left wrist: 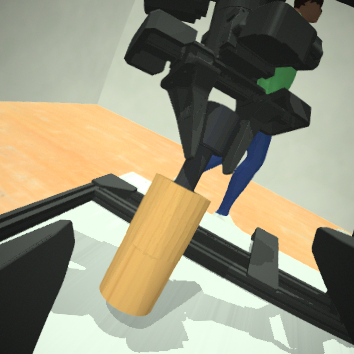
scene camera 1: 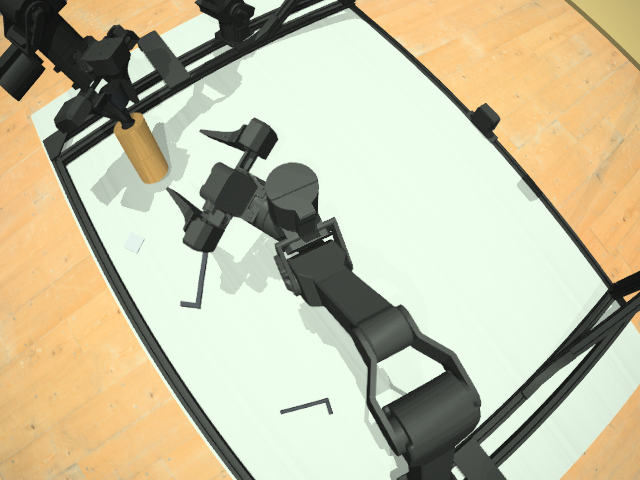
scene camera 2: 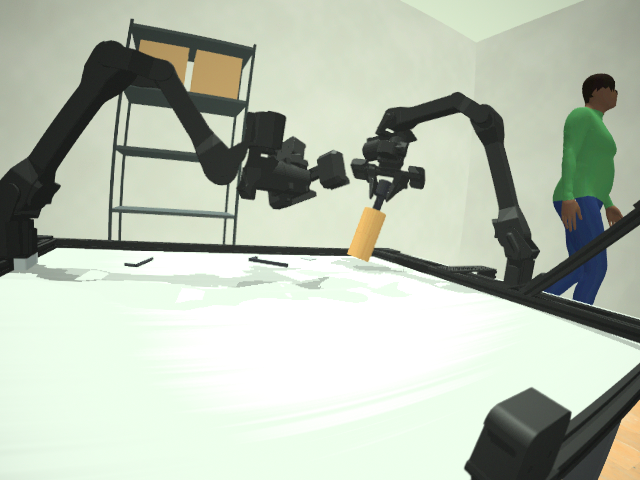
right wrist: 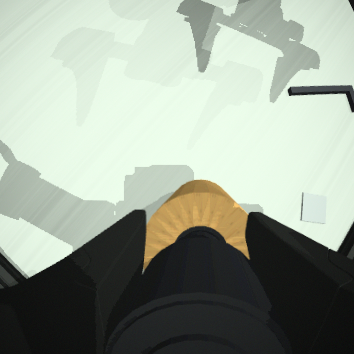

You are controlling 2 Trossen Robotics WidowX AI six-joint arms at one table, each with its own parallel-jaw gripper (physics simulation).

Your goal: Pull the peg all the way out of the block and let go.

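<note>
The block, a tan wooden cylinder, hangs tilted above the table. The dark peg stands in its top end, with part of the shaft and the thicker head showing outside. My right gripper is shut on the peg's head, above the block. My left gripper is wide open and empty, beside the block and apart from it; its fingers are partly hidden in scene camera 2. How deep the peg sits is hidden.
One black L-shaped key lies near my left gripper; another lies farther off. A small pale square lies near the black edge rail. A person stands behind the table.
</note>
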